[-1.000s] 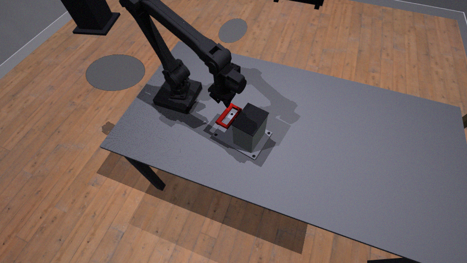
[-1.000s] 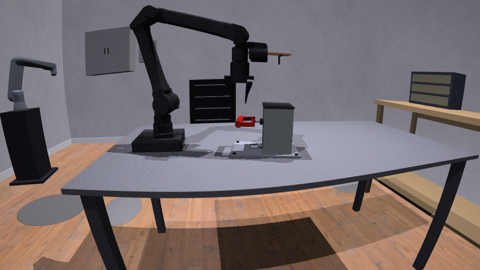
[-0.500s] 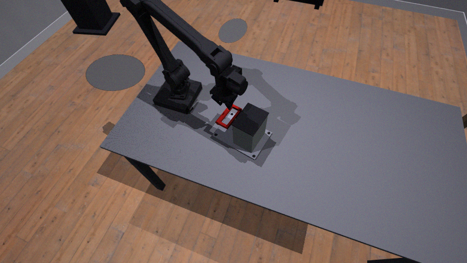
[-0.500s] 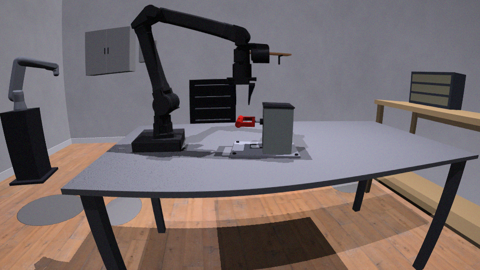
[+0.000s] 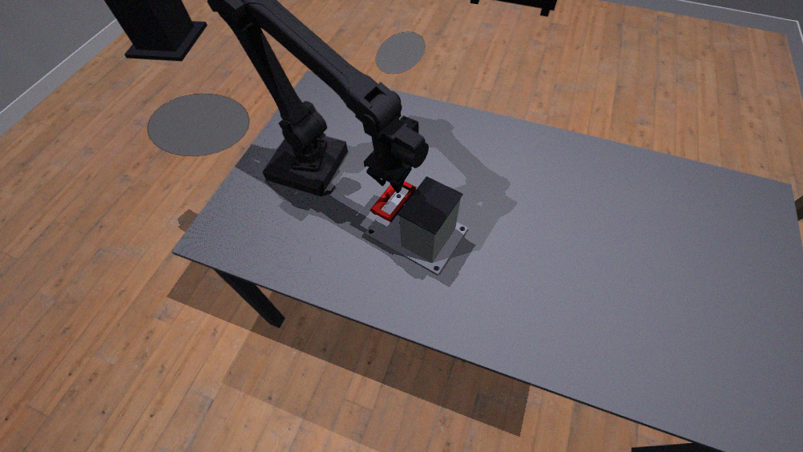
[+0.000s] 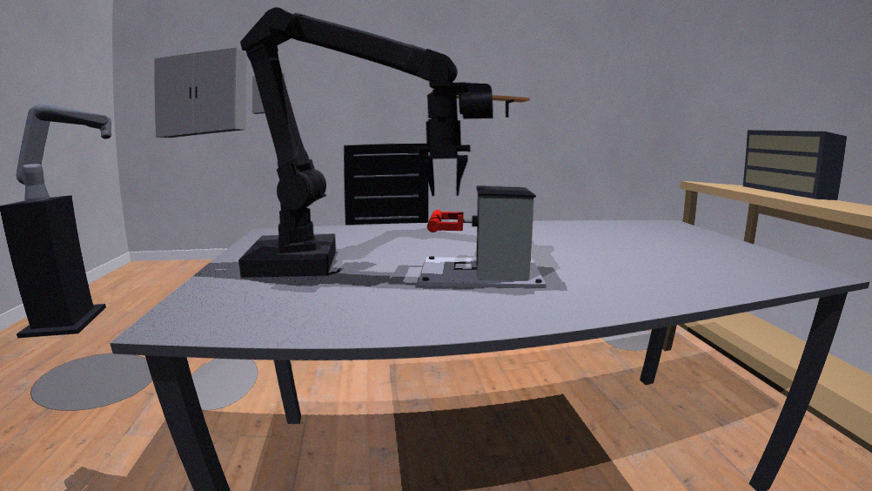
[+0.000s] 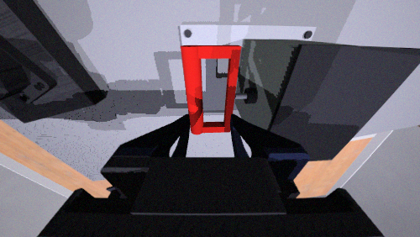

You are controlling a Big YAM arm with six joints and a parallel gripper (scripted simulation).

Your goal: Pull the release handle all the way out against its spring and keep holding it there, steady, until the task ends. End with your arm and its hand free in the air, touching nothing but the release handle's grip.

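Now: the bolted base plate 160 mm below my hand, 70 mm ahead of it and 30 mm to the right of it.
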